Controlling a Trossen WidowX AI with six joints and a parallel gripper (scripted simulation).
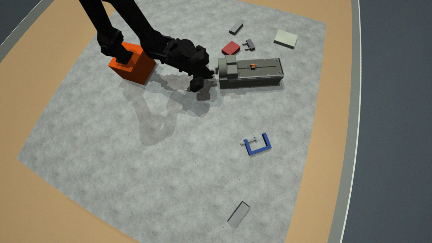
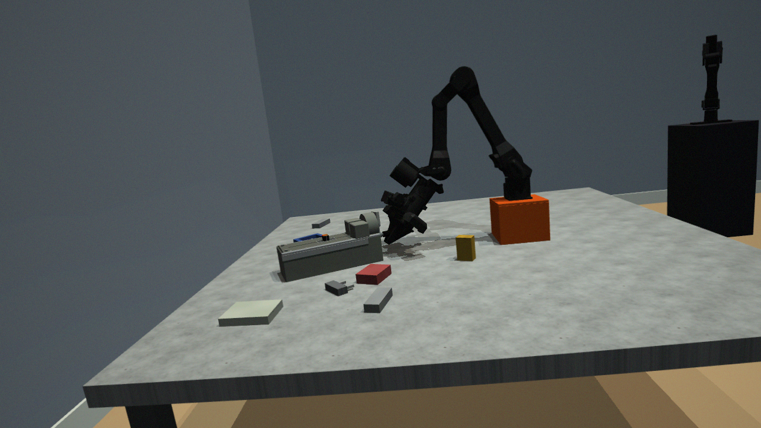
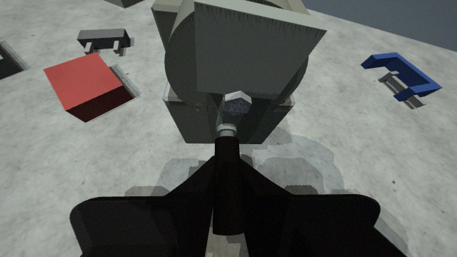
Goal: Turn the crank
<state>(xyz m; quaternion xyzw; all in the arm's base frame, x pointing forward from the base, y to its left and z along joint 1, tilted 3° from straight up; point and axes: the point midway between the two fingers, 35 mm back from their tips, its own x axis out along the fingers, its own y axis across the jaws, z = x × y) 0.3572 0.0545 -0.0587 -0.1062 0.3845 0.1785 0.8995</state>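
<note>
My gripper tip is now 30 mm below the black crank handle, 20 mm past it and 10 mm to the left of it. Also, from my gripper tip: red pointer (150 mm ahead, 70 mm to the left, 50 mm above); then yellow block (200 mm behind, 100 mm to the left); then red block (190 mm to the left, 20 mm below, 20 mm ahead).
</note>
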